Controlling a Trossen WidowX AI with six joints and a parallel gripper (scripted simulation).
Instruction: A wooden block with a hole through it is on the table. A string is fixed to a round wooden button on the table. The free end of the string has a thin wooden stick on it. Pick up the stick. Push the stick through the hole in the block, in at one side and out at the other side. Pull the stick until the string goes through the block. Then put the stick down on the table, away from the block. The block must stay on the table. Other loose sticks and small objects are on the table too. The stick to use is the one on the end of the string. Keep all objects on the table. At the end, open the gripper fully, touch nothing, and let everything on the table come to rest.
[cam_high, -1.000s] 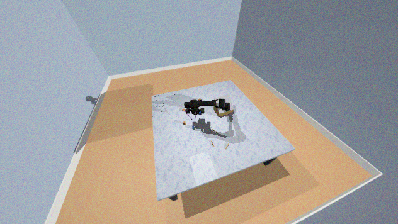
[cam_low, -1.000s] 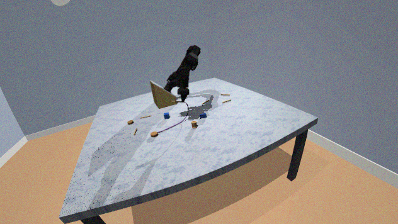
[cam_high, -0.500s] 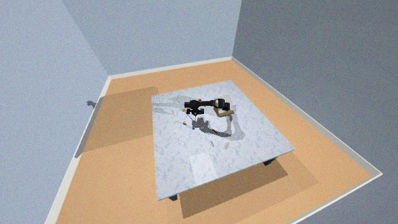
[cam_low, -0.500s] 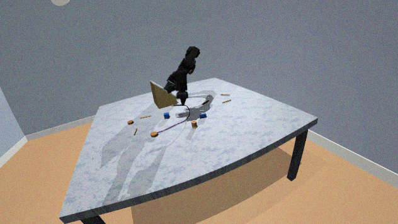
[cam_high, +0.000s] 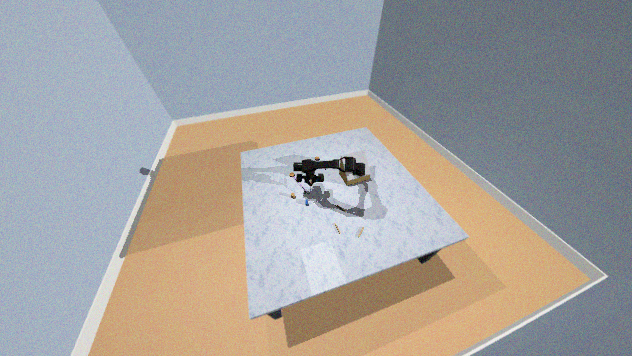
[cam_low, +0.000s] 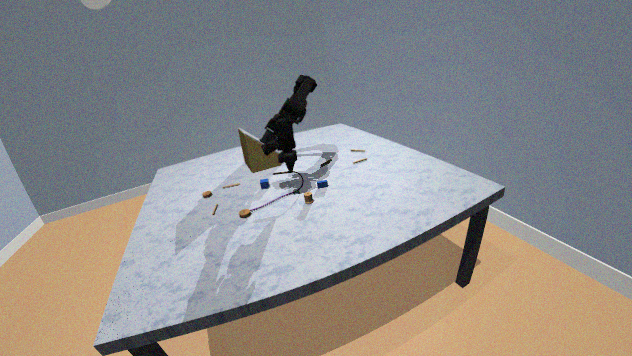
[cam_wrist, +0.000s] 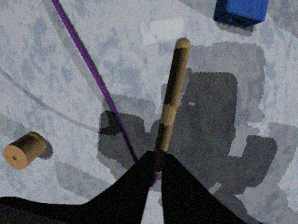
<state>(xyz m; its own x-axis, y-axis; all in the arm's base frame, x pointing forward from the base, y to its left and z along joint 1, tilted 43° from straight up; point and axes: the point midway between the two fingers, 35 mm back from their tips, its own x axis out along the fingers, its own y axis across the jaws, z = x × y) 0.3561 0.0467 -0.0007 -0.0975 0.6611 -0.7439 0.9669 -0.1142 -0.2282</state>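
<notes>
Now: gripper tip 7 cm past the blue block, 10 cm to the left of it and 5 cm above it. Also, from my gripper tip: thin stick (1 cm to the right); short wooden cylinder (14 cm ahead, 2 cm to the left, 5 cm below).
</notes>
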